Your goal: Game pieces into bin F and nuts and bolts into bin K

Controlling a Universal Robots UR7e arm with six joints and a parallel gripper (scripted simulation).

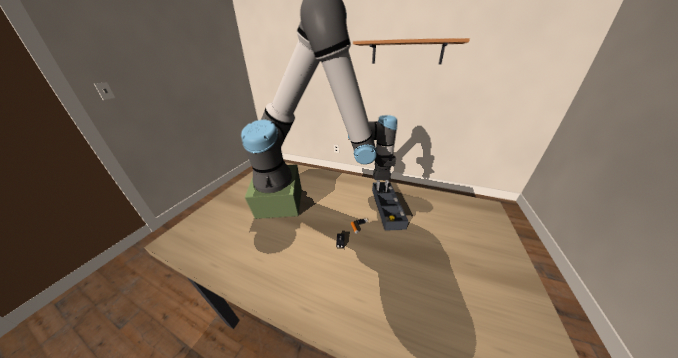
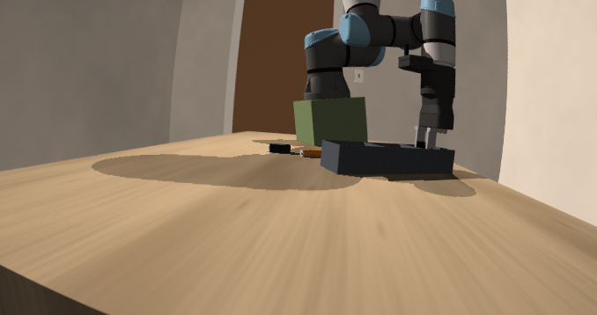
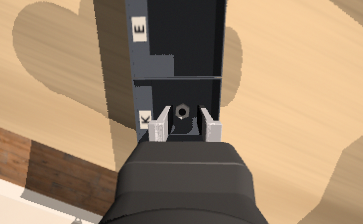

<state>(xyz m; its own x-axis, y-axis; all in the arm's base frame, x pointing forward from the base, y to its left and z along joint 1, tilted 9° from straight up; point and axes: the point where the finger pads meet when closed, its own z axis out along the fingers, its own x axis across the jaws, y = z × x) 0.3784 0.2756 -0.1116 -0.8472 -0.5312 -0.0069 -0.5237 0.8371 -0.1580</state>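
Now: the hex nut 30 mm below my hand. The rest, counted from my hand: white domino (160 mm to the right, 80 mm ahead, 30 mm below); then yellow die (140 mm to the right, 90 mm ahead, 20 mm below); then dark bin row (70 mm to the right, 50 mm ahead, 10 mm below).
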